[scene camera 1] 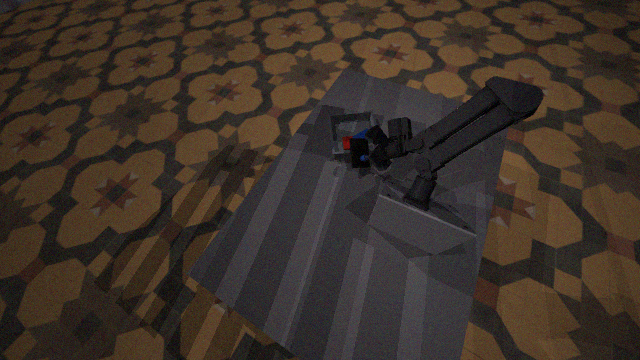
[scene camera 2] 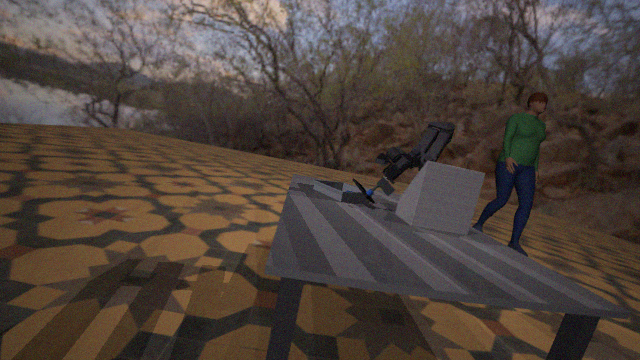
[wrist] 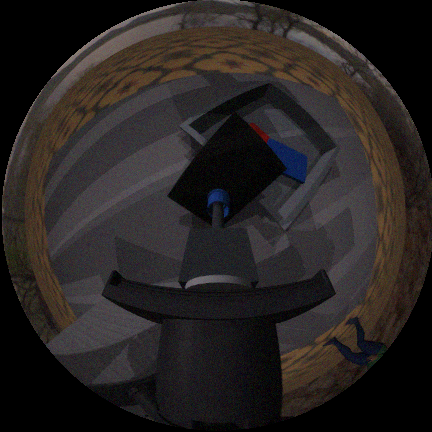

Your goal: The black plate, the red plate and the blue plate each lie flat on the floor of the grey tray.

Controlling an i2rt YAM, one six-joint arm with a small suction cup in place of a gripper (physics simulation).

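A blue plate [wrist: 295, 162] is sitting on a red plate. Then there is a black plate [wrist: 235, 158], still resting on a grey tray, and stuck to that black plate is my suction cup [wrist: 216, 195].
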